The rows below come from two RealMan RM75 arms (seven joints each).
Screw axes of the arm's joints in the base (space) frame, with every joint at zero. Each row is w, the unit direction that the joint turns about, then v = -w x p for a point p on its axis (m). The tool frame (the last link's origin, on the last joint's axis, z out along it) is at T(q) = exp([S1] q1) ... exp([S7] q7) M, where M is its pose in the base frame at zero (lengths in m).
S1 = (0, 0, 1, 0, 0, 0)
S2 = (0, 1, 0, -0.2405, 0, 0)
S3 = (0, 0, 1, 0, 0, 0)
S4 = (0, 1, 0, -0.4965, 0, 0)
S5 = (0, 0, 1, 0, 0, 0)
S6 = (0, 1, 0, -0.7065, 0, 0)
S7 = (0, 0, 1, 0, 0, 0)
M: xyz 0 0 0.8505 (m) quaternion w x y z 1 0 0 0
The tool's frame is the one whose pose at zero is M.
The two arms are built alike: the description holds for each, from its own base.
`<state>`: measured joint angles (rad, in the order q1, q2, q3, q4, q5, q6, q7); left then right.
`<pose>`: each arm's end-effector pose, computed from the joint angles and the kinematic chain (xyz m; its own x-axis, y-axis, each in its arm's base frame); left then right.
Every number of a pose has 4 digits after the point.
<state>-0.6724 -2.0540 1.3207 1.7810 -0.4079 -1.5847 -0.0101 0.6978 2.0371 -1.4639 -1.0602 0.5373 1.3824 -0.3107</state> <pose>-0.0893 0.3752 0.0833 0.6352 0.7084 0.3076 0.6975 -0.3552 -0.6224 0.2086 0.3762 -0.0246 0.5250 -0.8388 0.1440 -0.6815 -0.5157 -0.5192</pose>
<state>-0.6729 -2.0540 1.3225 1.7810 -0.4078 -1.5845 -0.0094 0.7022 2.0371 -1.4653 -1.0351 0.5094 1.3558 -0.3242</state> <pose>-0.0889 0.3752 0.0829 0.6370 0.7076 0.3058 0.6959 -0.3573 -0.6229 0.2148 0.3792 -0.0247 0.5312 -0.8334 0.1528 -0.6594 -0.5198 -0.5432</pose>
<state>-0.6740 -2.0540 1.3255 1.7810 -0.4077 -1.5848 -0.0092 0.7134 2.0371 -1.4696 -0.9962 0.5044 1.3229 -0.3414</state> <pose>-0.0883 0.3751 0.0823 0.6393 0.7067 0.3029 0.6938 -0.3604 -0.6235 0.2189 0.3821 -0.0280 0.5395 -0.8267 0.1599 -0.6467 -0.5284 -0.5501</pose>
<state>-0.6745 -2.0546 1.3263 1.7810 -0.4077 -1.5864 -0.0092 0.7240 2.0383 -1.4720 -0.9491 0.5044 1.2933 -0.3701</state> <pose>-0.0881 0.3748 0.0819 0.6394 0.7074 0.3011 0.6935 -0.3616 -0.6231 0.2247 0.3830 -0.0326 0.5463 -0.8188 0.1764 -0.6357 -0.5424 -0.5493</pose>
